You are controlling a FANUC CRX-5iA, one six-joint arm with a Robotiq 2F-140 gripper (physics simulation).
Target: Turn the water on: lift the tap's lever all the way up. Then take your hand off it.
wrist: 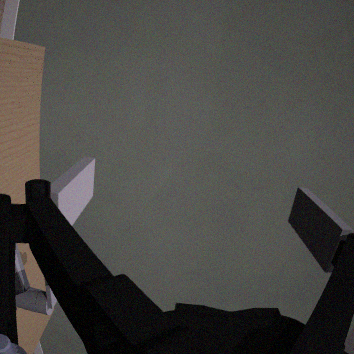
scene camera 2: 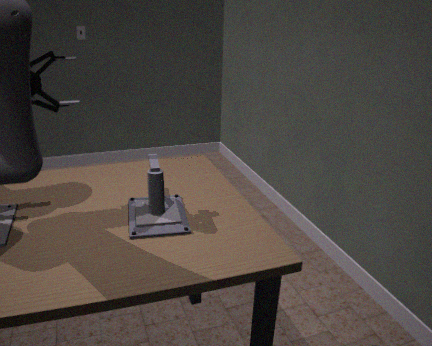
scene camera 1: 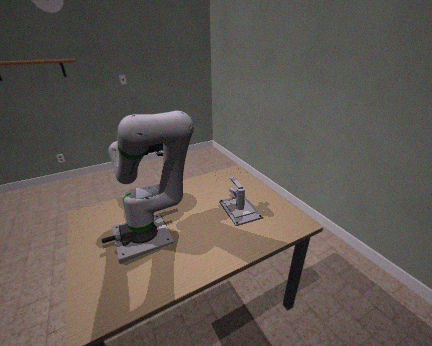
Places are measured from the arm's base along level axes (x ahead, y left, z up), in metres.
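Pixels of known places: gripper, fingertip midpoint: (wrist: 197, 191) (scene camera 2: 77, 81); arm's base, link origin: (scene camera 1: 142, 233).
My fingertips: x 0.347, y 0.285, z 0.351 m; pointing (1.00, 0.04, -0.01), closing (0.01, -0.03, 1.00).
For each thing: its top centre in the pictures, then the offset to it from my fingertips. "spot": a spot on its surface instead. Level surfaces: height alone.
- grey tap, surface spot: (scene camera 2: 156, 195) (scene camera 1: 242, 200) spot: 0.207 m ahead, 0.352 m right, 0.286 m down
- short spout, top centre: (wrist: 24, 268) (scene camera 1: 235, 189) 0.215 m ahead, 0.259 m right, 0.266 m down
- wooden table, surface height: 0.366 m down
The grey tap (scene camera 1: 240, 199) (scene camera 2: 156, 195) stands upright on its square base plate (scene camera 2: 160, 233) on the table. Its lever (scene camera 1: 236, 183) (scene camera 2: 154, 163) slants upward from the top of the body, pointing away from scene camera 2, above the short spout (scene camera 1: 233, 192). How far up its range the lever stands is hard to tell. My gripper (scene camera 2: 71, 80) (wrist: 197, 191) is open and empty, high above the table, well to the left of the tap in the scene camera 2 view, and apart from it. In the scene camera 1 view the arm mostly hides it. Part of the tap shows at the wrist view's lower left, behind a finger.
The arm (scene camera 1: 176, 160) (scene camera 2: 15, 100) stands on its mounting plate (scene camera 1: 145, 250) on the wooden table (scene camera 1: 200, 265) (scene camera 2: 240, 250), left of the tap. A green-grey wall (scene camera 1: 320, 100) (scene camera 2: 325, 100) rises beyond the table's right edge. Shadows of the arm fall around the tap.
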